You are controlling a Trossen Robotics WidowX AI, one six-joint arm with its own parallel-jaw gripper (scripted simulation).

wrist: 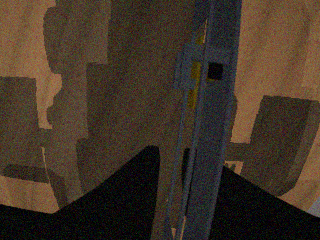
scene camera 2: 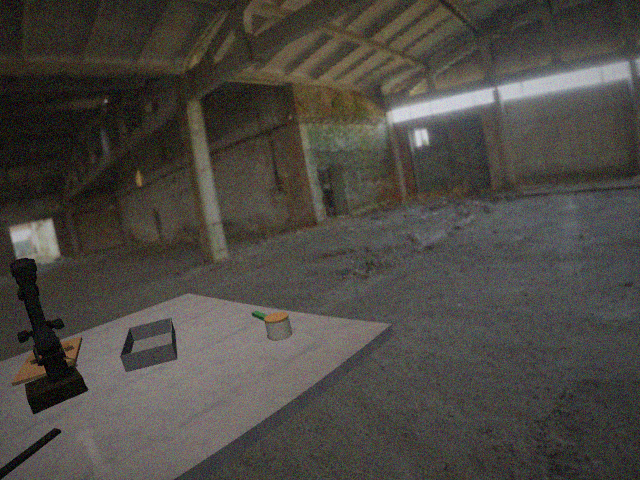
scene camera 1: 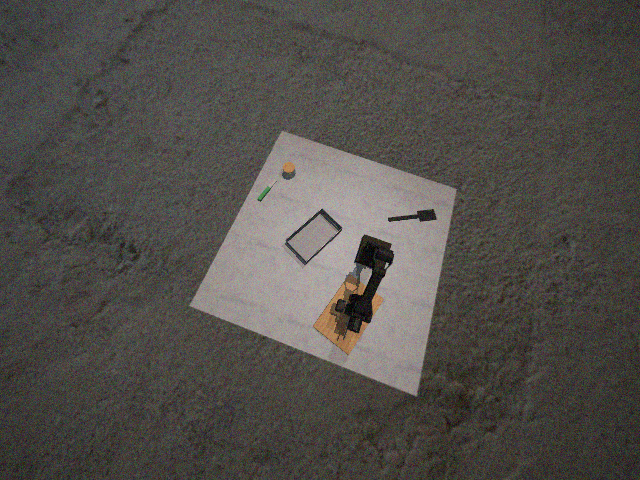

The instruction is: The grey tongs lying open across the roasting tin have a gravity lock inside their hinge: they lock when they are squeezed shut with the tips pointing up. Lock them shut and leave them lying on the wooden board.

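Observation:
Scene camera 1: wooden board [scene camera 1: 331, 323], roasting tin [scene camera 1: 310, 238]. Scene camera 2: the tin [scene camera 2: 153, 343] again. Wrist view: the gripper [wrist: 169, 158].

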